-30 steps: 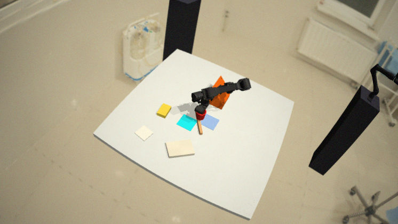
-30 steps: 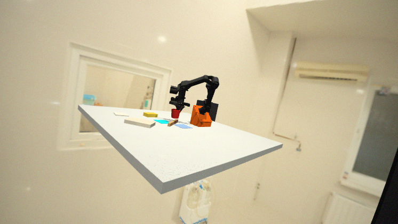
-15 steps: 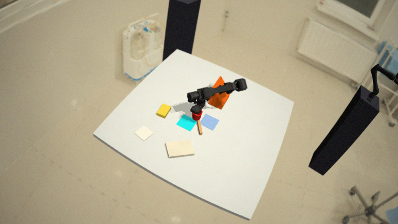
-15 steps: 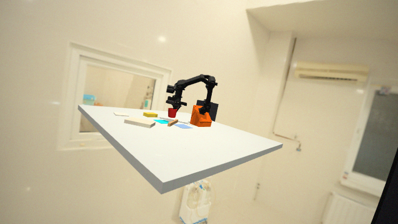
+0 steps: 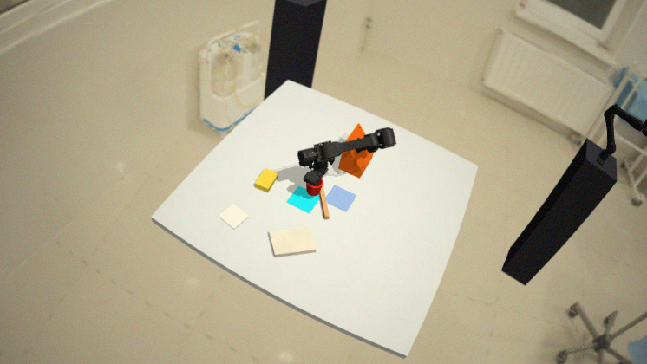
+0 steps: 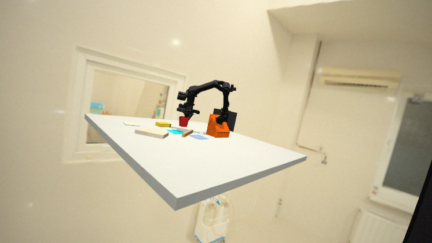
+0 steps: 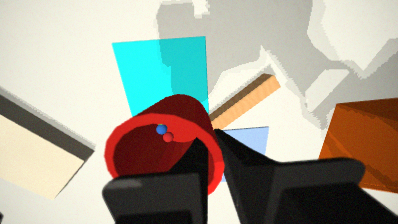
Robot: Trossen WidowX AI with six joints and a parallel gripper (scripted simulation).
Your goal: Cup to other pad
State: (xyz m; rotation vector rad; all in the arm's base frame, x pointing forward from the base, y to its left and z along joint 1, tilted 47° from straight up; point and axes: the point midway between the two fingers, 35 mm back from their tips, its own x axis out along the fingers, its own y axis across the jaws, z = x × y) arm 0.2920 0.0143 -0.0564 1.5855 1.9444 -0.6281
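Now: gripper tip 4 cm short of the red marble, 2 cm to the right of it and 2 cm above it. Round my gripper tip: red cup 3 cm ahead; then wooden stick 4 cm to the left, 9 cm below; then blue marble 5 cm ahead, 1 cm to the left, 2 cm below.
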